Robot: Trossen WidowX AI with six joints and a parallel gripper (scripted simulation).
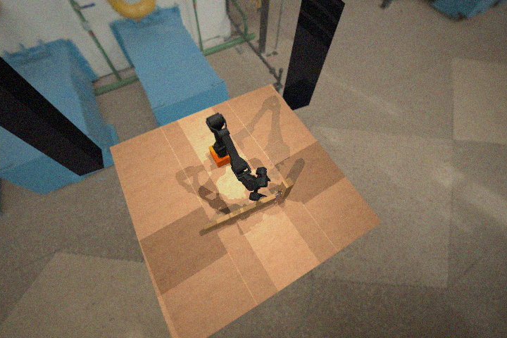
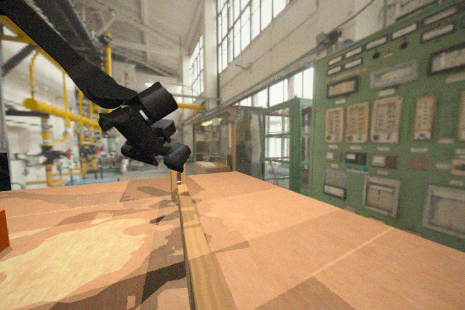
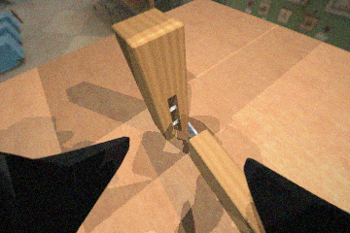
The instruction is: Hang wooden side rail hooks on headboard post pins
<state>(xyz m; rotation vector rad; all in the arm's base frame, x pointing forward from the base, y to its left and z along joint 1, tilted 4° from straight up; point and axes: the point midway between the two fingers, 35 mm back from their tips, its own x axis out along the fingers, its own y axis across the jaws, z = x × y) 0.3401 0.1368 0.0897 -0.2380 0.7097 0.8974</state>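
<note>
Now: gripper tip 100 mm to the right of the wooden headboard post, 50 mm above it and 20 mm short of it.
</note>
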